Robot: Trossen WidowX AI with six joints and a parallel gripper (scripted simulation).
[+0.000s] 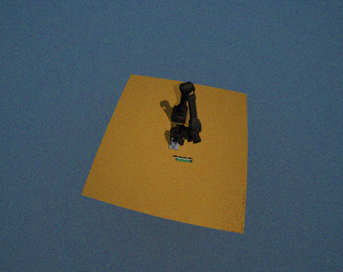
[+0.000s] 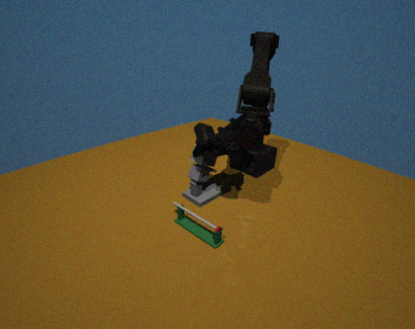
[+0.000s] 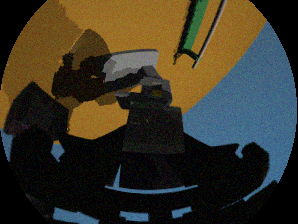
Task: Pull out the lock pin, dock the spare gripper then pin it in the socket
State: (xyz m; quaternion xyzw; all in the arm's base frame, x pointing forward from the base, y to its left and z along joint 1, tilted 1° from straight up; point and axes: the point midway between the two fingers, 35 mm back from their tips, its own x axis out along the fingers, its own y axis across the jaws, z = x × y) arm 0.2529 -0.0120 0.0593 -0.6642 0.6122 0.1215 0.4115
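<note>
Right now my gripper tip is 13 cm short of the green mount, 11 cm to the right of it and 10 cm above it. The rest, counted from my gripper tip: grey mount 1 cm ahead, 1 cm to the left, 7 cm below; spare gripper 1 cm to the left, 1 cm above.
</note>
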